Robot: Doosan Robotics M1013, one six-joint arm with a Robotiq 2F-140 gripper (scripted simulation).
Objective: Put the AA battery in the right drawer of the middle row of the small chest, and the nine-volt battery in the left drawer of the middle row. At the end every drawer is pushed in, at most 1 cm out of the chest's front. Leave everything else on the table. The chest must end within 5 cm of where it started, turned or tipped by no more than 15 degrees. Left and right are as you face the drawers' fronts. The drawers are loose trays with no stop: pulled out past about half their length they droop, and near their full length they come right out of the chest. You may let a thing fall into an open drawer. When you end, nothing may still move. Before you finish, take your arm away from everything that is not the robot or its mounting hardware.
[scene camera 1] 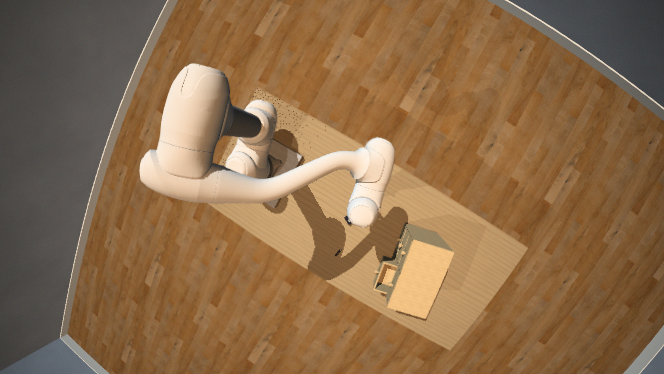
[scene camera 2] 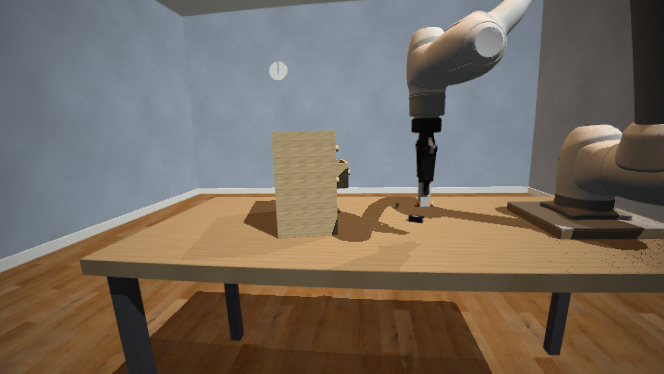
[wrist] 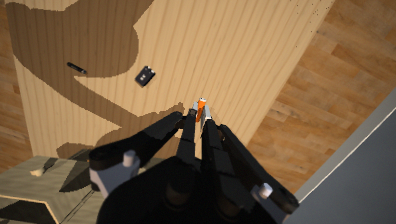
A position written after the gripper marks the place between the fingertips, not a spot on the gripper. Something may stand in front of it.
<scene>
In view: the gripper (scene camera 2: 423,205) and a small wooden chest (scene camera 2: 304,162).
The small wooden chest also shows in scene camera 1 (scene camera 1: 428,259). The gripper shows as well in the wrist view (wrist: 199,109).
</scene>
